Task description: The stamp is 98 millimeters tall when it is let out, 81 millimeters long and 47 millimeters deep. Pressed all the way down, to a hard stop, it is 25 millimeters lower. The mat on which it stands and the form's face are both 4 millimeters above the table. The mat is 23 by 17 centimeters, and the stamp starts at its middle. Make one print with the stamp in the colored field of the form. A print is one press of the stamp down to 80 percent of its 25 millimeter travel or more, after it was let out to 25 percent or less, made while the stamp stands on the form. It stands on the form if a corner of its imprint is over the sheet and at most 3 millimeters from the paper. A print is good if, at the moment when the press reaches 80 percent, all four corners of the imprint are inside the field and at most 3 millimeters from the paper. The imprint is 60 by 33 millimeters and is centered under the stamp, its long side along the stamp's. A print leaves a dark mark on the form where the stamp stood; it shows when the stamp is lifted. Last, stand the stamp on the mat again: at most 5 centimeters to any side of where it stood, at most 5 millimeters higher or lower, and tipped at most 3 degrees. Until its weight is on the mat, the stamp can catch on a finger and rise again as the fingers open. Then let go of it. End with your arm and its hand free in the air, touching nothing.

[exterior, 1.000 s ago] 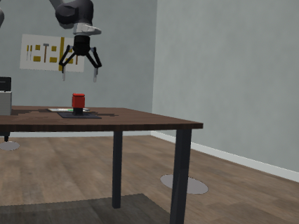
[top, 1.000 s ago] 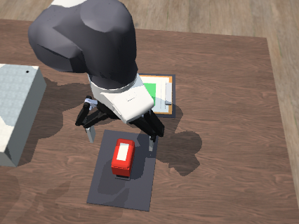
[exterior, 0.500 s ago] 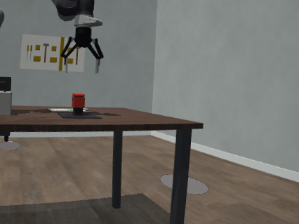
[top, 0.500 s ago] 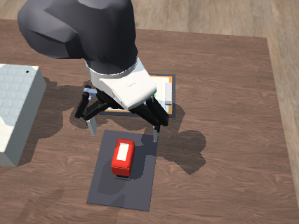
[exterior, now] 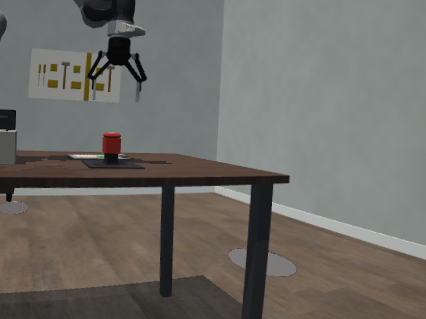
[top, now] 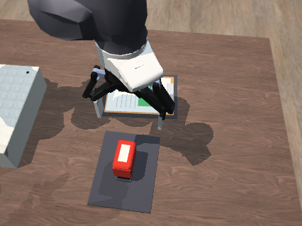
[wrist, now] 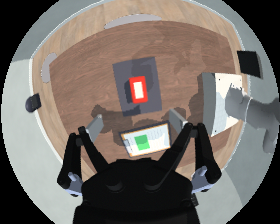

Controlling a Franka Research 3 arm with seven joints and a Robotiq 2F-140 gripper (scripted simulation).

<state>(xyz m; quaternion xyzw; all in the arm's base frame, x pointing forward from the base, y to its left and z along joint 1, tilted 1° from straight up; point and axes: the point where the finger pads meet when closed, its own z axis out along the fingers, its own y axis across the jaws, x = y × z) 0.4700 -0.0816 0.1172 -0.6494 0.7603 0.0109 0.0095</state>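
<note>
My hand is 17 cm above the red stamp, 4 cm to the left of it and 2 cm past it. From my hand the other things lie so: form 23 cm to the left, 22 cm below, 1 cm ahead; dark grey mat 22 cm below, 4 cm to the right, 2 cm behind.
</note>
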